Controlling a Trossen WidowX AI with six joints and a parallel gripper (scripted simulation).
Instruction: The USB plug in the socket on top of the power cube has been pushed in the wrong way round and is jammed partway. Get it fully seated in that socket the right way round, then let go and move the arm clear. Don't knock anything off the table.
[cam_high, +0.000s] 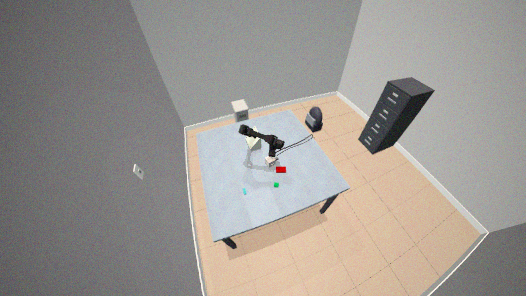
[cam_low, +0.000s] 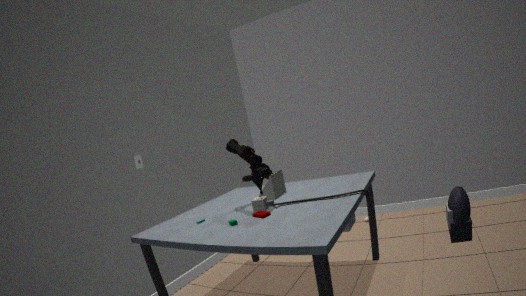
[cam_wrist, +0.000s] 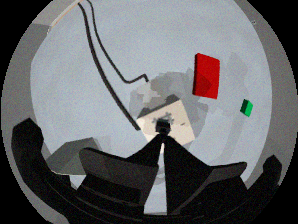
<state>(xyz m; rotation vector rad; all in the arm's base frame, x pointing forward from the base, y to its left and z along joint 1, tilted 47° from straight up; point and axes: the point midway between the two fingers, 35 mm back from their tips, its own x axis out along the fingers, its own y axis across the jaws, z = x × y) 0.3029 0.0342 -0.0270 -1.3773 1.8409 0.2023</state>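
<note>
My gripper tip is 2 cm above the USB plug. From my gripper tip the other things lie so: red block 13 cm below, 13 cm ahead, 3 cm to the left; then green block 25 cm ahead, 12 cm below, 9 cm to the right.
</note>
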